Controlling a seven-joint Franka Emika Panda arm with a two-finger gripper.
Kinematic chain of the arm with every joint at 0, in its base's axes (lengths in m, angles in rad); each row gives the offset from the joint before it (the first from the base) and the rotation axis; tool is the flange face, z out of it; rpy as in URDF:
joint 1: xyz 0 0 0.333 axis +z
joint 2: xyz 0 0 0 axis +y
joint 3: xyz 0 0 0.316 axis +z
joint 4: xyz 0.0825 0 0 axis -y
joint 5: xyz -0.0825 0 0.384 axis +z
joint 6: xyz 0 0 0 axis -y
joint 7: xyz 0.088 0 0 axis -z
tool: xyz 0 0 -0.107 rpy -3.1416 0 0
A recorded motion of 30 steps. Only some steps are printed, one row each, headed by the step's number.
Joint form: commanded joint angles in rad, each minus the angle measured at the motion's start. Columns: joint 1, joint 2, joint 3, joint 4, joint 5, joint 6, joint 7.
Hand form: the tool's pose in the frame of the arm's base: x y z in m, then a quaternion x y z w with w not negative. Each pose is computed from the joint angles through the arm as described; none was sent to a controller.
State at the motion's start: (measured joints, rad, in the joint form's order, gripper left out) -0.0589 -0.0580 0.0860 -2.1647 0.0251 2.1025 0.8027
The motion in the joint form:
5: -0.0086 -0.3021 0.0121 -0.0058 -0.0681 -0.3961 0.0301
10: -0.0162 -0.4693 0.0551 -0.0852 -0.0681 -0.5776 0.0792
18: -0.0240 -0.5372 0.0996 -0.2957 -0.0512 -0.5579 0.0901
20: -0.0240 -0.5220 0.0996 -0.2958 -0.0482 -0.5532 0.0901
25: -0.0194 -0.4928 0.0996 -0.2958 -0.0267 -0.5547 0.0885
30: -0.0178 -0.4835 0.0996 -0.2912 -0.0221 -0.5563 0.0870
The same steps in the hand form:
5: 0.4350 0.0134 0.5307 0.91867 -0.38960 -0.03211 0.05683
10: 0.3697 0.0278 0.5472 0.90703 -0.40487 -0.06474 0.09582
18: 0.3318 0.0358 0.4761 0.89991 -0.39919 -0.11513 0.13248
20: 0.3345 0.0360 0.4712 0.89951 -0.39837 -0.12086 0.13259
25: 0.3378 0.0395 0.4612 0.89874 -0.39527 -0.13975 0.12842
30: 0.3395 0.0407 0.4599 0.89898 -0.39366 -0.14379 0.12724

